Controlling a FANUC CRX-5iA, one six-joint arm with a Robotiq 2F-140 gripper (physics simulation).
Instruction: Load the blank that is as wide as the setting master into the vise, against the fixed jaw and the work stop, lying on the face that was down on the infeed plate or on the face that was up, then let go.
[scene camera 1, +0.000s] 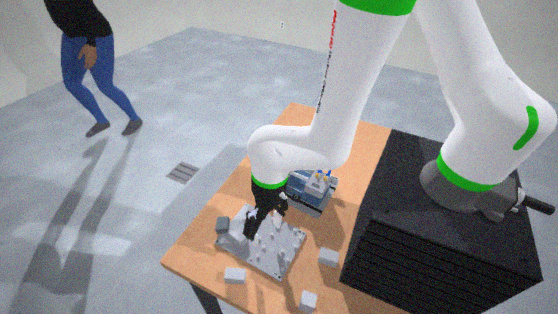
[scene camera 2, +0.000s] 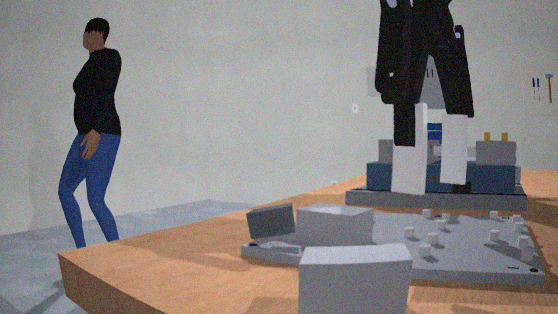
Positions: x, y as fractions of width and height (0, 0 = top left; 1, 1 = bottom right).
I see my gripper (scene camera 2: 0.78, 0.60) and a grey infeed plate (scene camera 2: 0.83, 0.81).
My gripper is seen too in scene camera 1 (scene camera 1: 0.48, 0.74). The grey infeed plate is seen too in scene camera 1 (scene camera 1: 0.49, 0.83).
